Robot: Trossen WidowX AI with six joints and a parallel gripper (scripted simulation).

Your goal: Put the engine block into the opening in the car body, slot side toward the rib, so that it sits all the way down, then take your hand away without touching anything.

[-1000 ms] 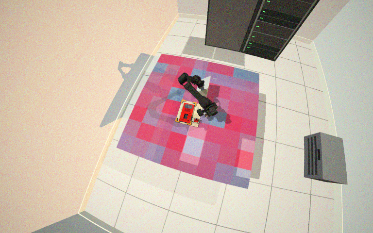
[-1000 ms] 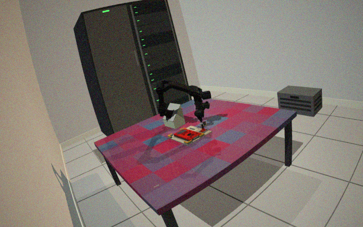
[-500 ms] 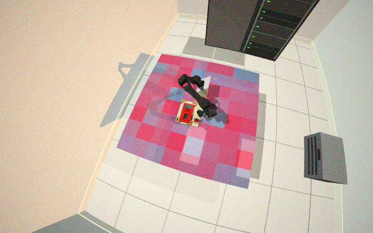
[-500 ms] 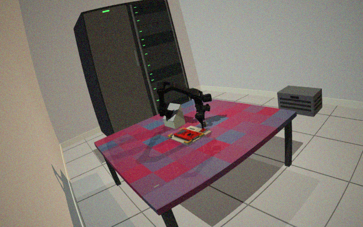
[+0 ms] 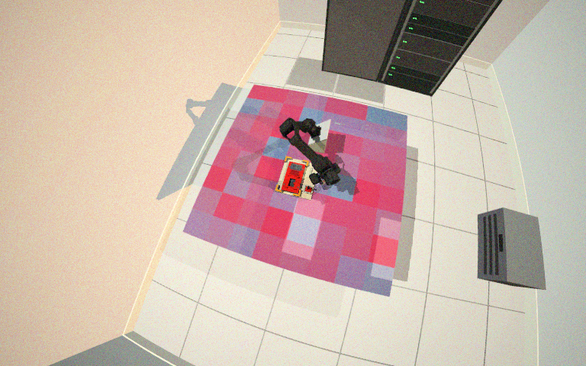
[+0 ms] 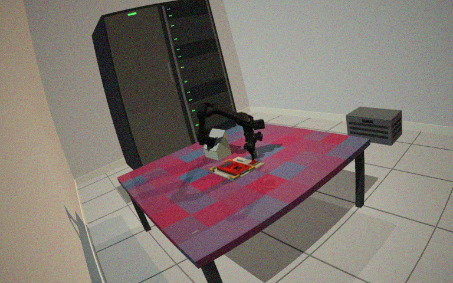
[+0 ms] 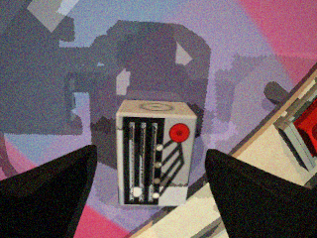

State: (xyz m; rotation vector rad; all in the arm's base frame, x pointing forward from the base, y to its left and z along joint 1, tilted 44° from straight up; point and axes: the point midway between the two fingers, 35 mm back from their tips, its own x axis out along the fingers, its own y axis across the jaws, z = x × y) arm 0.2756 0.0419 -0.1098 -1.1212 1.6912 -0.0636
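Now: the beige fixture plate 18 cm to the right of my gripper tip, 3 cm ahead of it and 1 cm below it. Round my gripper tip: grey engine block: 1 cm below.
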